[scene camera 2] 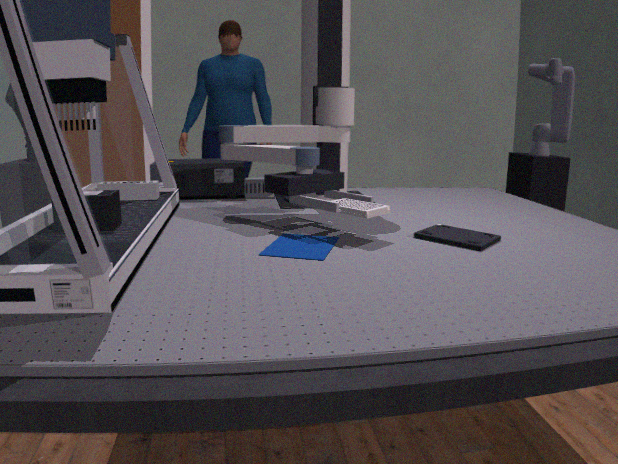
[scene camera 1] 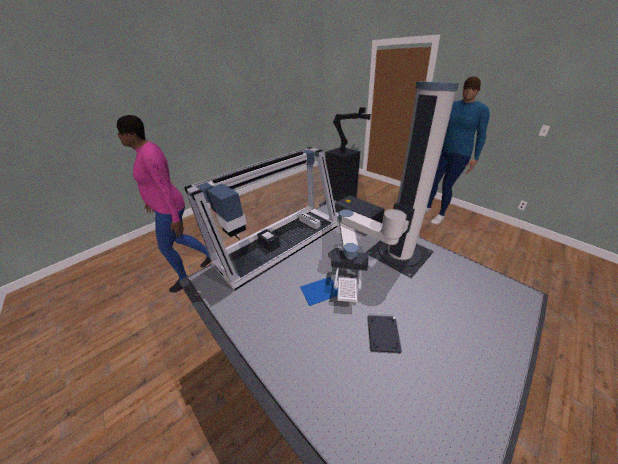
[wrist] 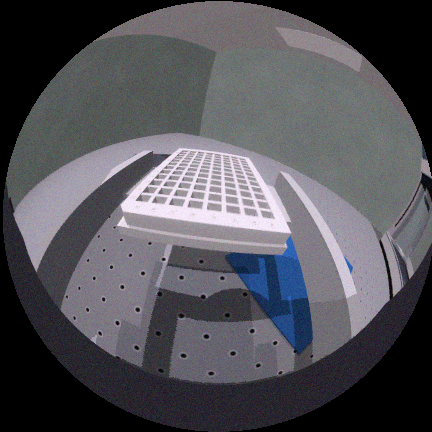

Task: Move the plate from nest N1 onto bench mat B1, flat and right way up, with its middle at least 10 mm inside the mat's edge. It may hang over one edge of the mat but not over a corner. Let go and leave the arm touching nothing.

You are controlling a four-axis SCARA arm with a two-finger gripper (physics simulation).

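Pixels of known places: gripper, fingertip midpoint: [scene camera 2: 355, 204] [scene camera 1: 347, 288] [wrist: 212, 167]; arm's base at its link origin: [scene camera 1: 399, 253].
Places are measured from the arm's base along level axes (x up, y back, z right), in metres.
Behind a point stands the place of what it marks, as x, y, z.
The white plate [scene camera 1: 347, 289] {0.088, -0.492, 0.012} [scene camera 2: 361, 206] {0.087, -0.503, 0.007} [wrist: 202, 192] {0.088, -0.456, 0.038}, with a grid of square wells facing up, is level in the air above the bench. My gripper [scene camera 1: 347, 288] {0.089, -0.489, 0.016} [scene camera 2: 354, 204] {0.089, -0.489, 0.016} [wrist: 212, 167] {0.089, -0.489, 0.016} is shut on it, one finger along each long side. The blue bench mat B1 [scene camera 1: 316, 292] {0.015, -0.561, 0.145} [scene camera 2: 300, 247] {0.015, -0.555, 0.145} [wrist: 280, 290] {0.015, -0.485, 0.115} lies flat on the bench. In the wrist view it shows below and to the right of the plate, partly behind the right finger. The dark nest N1 [scene camera 1: 384, 334] {0.025, -0.530, -0.223} [scene camera 2: 457, 236] {0.025, -0.542, -0.206} is empty and stands apart from the plate.
A gantry machine [scene camera 1: 260, 265] [scene camera 2: 55, 292] {0.045, -0.851, 0.528} stands on the bench beyond the mat, with a black block [scene camera 1: 269, 239] {0.131, -0.546, 0.534} on its deck. A black box [scene camera 1: 361, 207] {0.127, 0.110, 0.375} [scene camera 2: 200, 180] {0.074, 0.035, 0.390} stands near the arm's column [scene camera 1: 425, 175] {0.527, -0.054, -0.052}. Two people [scene camera 1: 157, 190] [scene camera 1: 467, 130] stand beyond the bench.
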